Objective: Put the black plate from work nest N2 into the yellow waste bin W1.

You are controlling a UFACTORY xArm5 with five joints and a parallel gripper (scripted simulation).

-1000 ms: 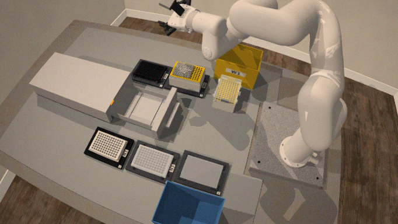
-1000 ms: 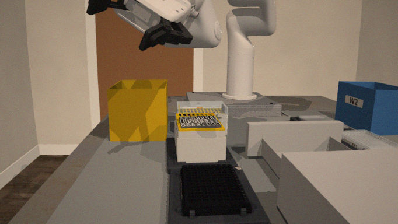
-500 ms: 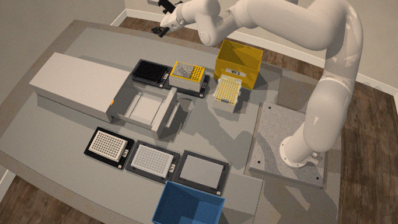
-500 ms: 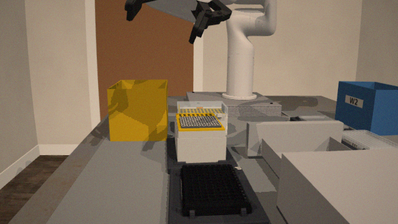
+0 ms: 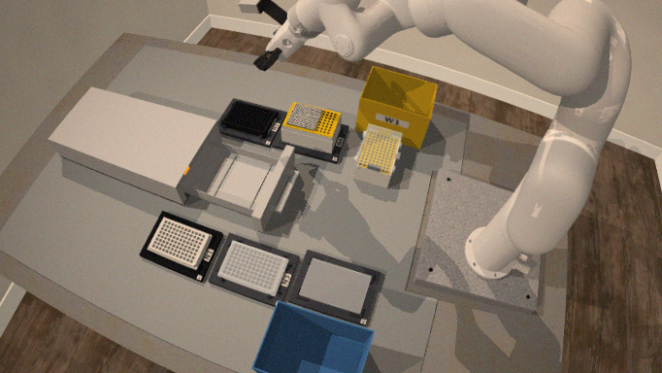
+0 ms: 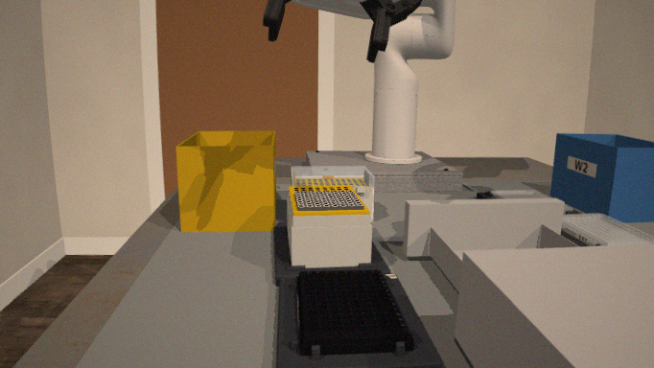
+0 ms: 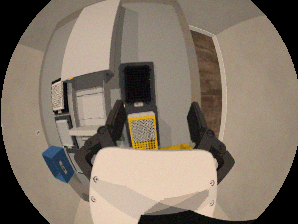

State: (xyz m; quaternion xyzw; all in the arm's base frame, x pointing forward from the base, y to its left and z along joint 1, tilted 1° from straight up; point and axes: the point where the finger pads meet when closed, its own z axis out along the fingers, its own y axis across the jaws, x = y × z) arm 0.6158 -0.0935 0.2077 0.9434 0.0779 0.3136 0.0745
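Now: hand 23 cm above the black plate, 6 cm short of it and 3 cm to the right of it. Also, from my hand: work nest N2 (24 cm below, 6 cm ahead, 3 cm to the left); yellow-topped tip box (19 cm below, 11 cm behind, 2 cm to the right); drawer (22 cm below, 20 cm to the left).
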